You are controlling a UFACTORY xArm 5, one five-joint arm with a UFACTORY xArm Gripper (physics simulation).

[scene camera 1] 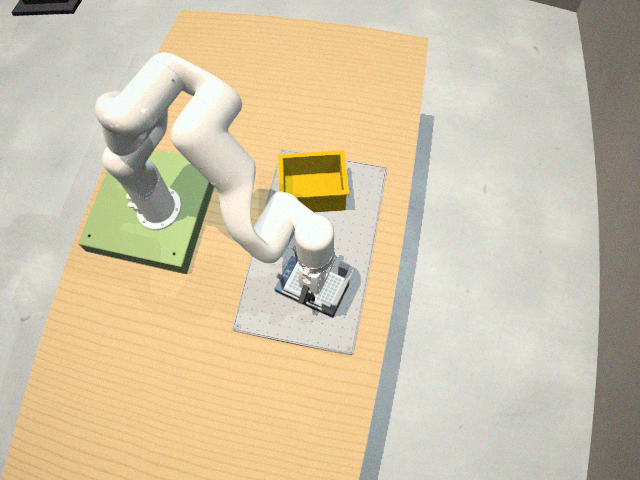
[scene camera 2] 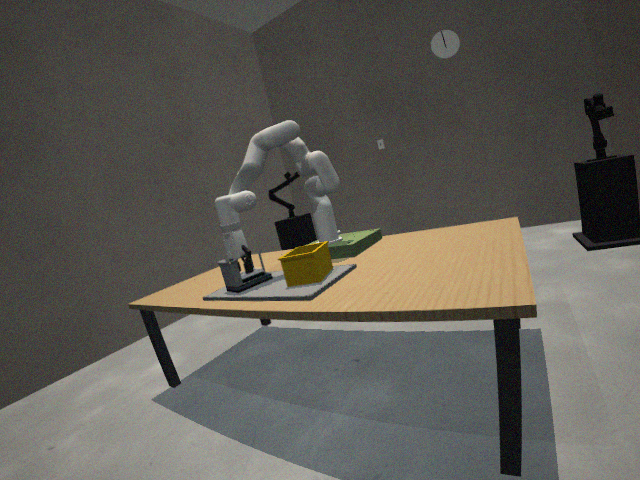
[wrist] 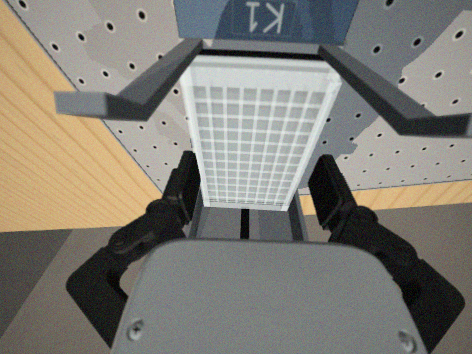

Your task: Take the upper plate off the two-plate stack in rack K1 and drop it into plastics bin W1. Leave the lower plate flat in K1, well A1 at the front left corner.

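Frame: origin at the arm's base, x left, y back, z up, level; centimetres.
Seen in the pictures: gripper, fingertip midpoint: (scene camera 2: 243,272) (wrist: 255,167); arm's base, link origin: (scene camera 1: 159,208) (scene camera 2: 329,242).
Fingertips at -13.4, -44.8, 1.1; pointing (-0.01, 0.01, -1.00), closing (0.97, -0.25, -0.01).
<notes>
Pixels of each thing's top centre, then the offset from my fingertips to it, as dx, dy, dz. Level surfaces: height alone.
- Rack K1, top centre: (wrist: 252,254) (scene camera 1: 311,272) (scene camera 2: 240,255) -0.1, +0.9, +6.5
- white gridded plate, top centre: (wrist: 250,163) (scene camera 1: 315,283) (scene camera 2: 243,273) -0.3, +0.3, -0.2
- Yellow bin W1, top centre: (scene camera 1: 312,173) (scene camera 2: 304,249) +26.3, +5.3, +4.5
- wooden table, surface height: dz -6.7
Rack K1 (scene camera 1: 333,313) (scene camera 2: 250,283) (wrist: 385,90) stands on the perforated board, its blue label facing up in the wrist view. A white gridded plate (scene camera 1: 334,290) (wrist: 252,130) lies flat in it; the seam between stacked plates cannot be made out, so I cannot tell how many there are. My gripper (scene camera 1: 311,297) (scene camera 2: 243,266) (wrist: 255,167) is open and empty, low over the rack, with one black finger beyond each long side of the plate. Yellow bin W1 (scene camera 1: 336,202) (scene camera 2: 310,268) stands on the same board; its inside floor shows bare yellow. The A1 marking is not readable.
The grey perforated board (scene camera 1: 289,330) (scene camera 2: 330,283) lies on the wooden table (scene camera 1: 180,372) (scene camera 2: 439,268). The rack's upright corner guides flank the plate. The arm's green base block (scene camera 1: 118,248) (scene camera 2: 361,242) is across the table from the rack.
</notes>
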